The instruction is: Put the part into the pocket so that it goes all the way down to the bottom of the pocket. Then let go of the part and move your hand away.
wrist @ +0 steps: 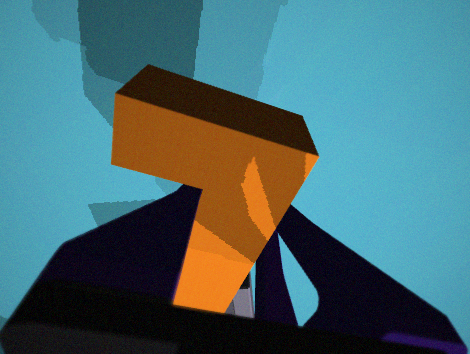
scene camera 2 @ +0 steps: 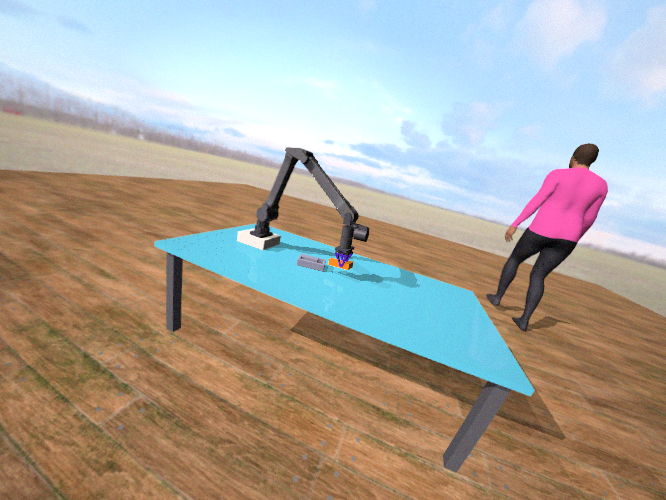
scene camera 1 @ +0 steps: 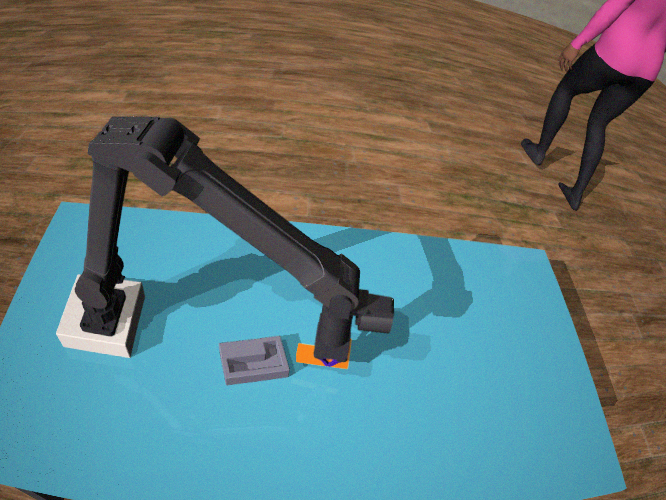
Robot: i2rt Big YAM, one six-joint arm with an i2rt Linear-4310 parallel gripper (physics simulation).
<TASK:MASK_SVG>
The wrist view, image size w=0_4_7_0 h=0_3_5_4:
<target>my gripper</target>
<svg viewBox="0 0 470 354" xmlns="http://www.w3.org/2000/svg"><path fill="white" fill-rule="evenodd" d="M0 331L0 344L4 354L468 354L467 346L447 315L325 232L291 204L256 260L255 318L174 305L173 302L202 192L200 188L185 184L167 196L64 242L53 254ZM278 234L318 294L317 310L303 326L298 326L286 285Z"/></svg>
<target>orange L-shaped block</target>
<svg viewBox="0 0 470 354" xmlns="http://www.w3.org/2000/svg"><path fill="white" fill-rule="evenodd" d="M148 64L115 93L111 165L202 189L173 304L224 313L317 162L319 154L302 115Z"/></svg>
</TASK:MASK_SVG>
